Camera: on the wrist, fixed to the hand. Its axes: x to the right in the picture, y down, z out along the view.
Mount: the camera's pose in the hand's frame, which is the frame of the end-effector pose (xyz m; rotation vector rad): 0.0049 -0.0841 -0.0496 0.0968 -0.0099 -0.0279
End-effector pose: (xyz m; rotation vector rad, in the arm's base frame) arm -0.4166 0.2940 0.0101 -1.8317 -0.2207 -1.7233
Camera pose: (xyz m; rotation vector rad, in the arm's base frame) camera -0.5009 0.3339 0.0394 -1.7751 -0.3295 -1.6928
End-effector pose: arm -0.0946 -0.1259 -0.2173 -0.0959 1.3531 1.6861
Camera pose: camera -0.0624 -0.1667 -0.3001 -0.0503 1.4173 1.5933
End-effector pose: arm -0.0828 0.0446 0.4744 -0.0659 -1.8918 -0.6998
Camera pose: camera -0.0738 -0.0508 0.4548 0.0186 -1.9365 -0.6267
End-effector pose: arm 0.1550 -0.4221 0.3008 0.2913 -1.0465 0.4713
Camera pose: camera 0.2370 -0.4714 0.2808 0.3940 -1.0296 0.4966
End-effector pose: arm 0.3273 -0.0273 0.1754 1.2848 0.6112 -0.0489
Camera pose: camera 0.2810 -0.0065 0.0918 1.3689 0.6245 -0.1089
